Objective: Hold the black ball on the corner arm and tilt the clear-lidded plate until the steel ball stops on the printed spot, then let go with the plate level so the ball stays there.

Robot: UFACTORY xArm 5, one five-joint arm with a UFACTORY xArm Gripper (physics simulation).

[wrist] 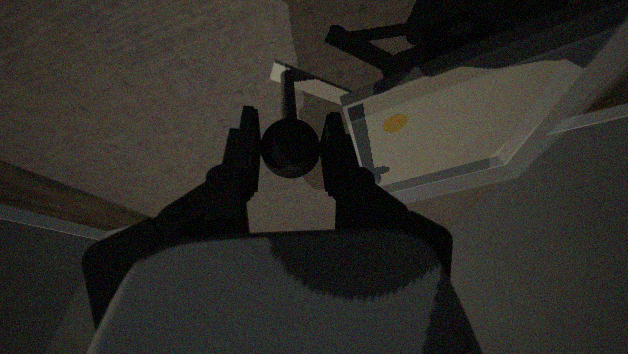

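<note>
The black ball [290, 156] sits on a dark post [289, 100] that rises from the pale corner arm [321, 91]. My gripper [292, 128] is shut on the black ball, with one finger on each side of it. The clear-lidded plate [450, 120] is to the right of the gripper, with a pale floor and raised walls. The orange printed spot [395, 123] is on its floor, near the corner beside the arm. The right finger stands close to the plate's near left wall. I cannot make out the steel ball; dark shadows cover parts of the plate's edge.
A dark angled bracket [360, 45] stands behind the plate at the top right. The brown wooden table top [150, 90] spreads to the left, with its edge [50, 228] at the lower left. Grey floor [565, 240] shows at the lower right. The picture is dark and grainy.
</note>
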